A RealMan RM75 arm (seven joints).
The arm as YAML. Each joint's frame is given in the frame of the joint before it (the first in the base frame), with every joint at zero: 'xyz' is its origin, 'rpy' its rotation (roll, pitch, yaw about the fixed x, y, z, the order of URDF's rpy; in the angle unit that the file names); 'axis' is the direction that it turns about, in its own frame. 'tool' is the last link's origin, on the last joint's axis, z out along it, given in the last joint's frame.
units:
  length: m
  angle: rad
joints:
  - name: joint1
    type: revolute
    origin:
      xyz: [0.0, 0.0, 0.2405]
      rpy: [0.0, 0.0, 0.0]
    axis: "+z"
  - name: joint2
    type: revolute
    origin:
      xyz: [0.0, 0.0, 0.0]
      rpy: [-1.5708, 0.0, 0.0]
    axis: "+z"
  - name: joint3
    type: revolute
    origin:
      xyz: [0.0, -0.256, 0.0]
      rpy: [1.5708, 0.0, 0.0]
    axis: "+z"
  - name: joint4
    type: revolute
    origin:
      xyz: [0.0, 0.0, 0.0]
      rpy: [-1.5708, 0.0, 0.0]
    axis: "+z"
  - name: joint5
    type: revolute
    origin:
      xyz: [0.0, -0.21, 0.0]
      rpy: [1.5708, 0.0, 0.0]
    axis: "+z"
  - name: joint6
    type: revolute
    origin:
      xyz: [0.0, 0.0, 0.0]
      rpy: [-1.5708, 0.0, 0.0]
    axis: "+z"
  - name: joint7
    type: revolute
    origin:
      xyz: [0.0, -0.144, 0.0]
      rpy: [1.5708, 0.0, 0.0]
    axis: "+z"
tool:
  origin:
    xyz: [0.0, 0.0, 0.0]
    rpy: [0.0, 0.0, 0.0]
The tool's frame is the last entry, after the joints.
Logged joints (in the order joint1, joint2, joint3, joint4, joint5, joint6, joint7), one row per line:
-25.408 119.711 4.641 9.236 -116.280 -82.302 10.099
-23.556 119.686 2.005 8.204 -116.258 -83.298 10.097
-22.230 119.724 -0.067 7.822 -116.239 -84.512 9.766
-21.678 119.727 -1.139 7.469 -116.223 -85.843 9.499
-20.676 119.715 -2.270 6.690 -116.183 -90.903 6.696
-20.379 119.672 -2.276 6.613 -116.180 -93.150 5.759
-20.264 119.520 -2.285 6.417 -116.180 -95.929 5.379
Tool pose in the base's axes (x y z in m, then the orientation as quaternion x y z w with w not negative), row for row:
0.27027 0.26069 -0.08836 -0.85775 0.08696 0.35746 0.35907
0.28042 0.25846 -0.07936 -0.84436 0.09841 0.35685 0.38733
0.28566 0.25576 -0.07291 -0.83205 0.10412 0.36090 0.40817
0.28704 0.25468 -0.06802 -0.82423 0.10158 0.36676 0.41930
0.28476 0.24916 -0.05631 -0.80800 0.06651 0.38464 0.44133
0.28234 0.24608 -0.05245 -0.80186 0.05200 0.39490 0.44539
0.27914 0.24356 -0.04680 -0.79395 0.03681 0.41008 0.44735
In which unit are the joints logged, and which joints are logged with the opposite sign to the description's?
The joints are logged in degrees. Opposite sign: joint1, joint3.
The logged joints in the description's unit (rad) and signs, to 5 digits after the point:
0.44345 2.08935 -0.08100 0.16120 -2.02947 -1.43644 0.17626
0.41113 2.08891 -0.03499 0.14319 -2.02908 -1.45382 0.17623
0.38799 2.08958 0.00117 0.13652 -2.02875 -1.47501 0.17045
0.37835 2.08963 0.01988 0.13036 -2.02847 -1.49824 0.16579
0.36086 2.08942 0.03962 0.11676 -2.02778 -1.58656 0.11687
0.35568 2.08867 0.03972 0.11542 -2.02772 -1.62577 0.10051
0.35367 2.08602 0.03988 0.11200 -2.02772 -1.67428 0.09388

